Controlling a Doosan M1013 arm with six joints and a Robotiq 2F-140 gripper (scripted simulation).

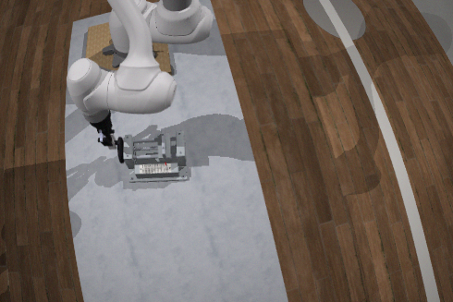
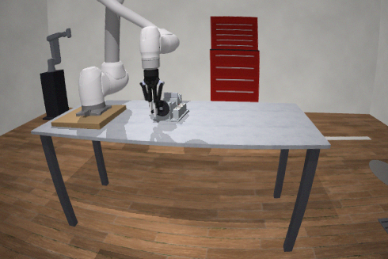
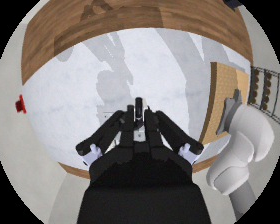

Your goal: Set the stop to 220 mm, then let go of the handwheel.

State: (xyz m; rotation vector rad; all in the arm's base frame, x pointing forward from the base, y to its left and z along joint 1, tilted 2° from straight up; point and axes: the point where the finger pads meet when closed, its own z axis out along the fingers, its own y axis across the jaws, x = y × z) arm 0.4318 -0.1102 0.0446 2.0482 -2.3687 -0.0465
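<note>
My hand is 1 cm short of the black handwheel, 2 cm to the right of it and 1 cm above it. Round my hand: grey stop fixture (7 cm ahead, 18 cm to the left, 1 cm above).
</note>
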